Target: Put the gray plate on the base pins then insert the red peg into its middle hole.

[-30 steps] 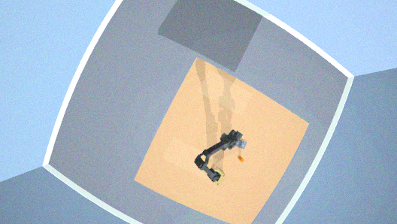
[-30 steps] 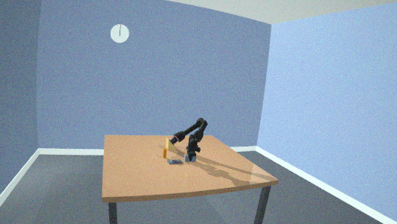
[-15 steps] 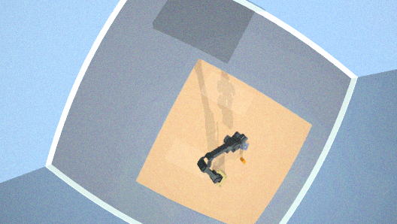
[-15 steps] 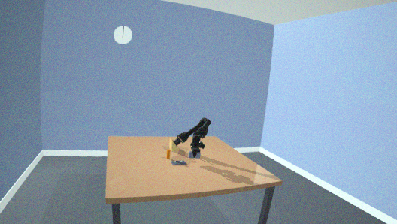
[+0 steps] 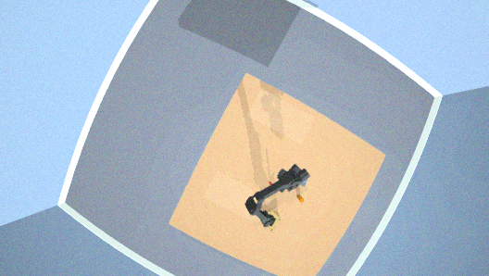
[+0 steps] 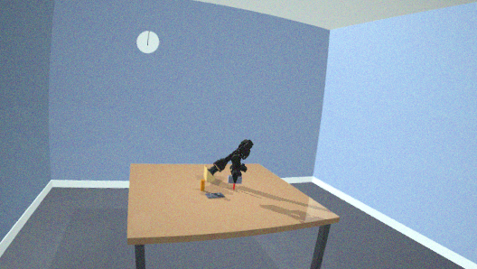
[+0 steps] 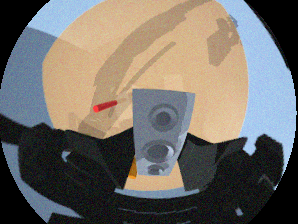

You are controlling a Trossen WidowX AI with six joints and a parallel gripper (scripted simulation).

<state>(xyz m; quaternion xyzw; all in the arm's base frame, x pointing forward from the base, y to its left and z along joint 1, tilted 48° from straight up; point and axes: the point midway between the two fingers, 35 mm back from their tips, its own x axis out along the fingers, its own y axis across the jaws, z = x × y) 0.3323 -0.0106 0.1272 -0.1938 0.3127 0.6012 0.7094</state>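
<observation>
Now: gripper tip 11 cm past the red peg, 6 cm above it and 4 cm to the right of it. Round my gripper tip: gray block: 3 cm above; then small orange piece: 20 cm to the right, 10 cm behind, 6 cm below.
</observation>
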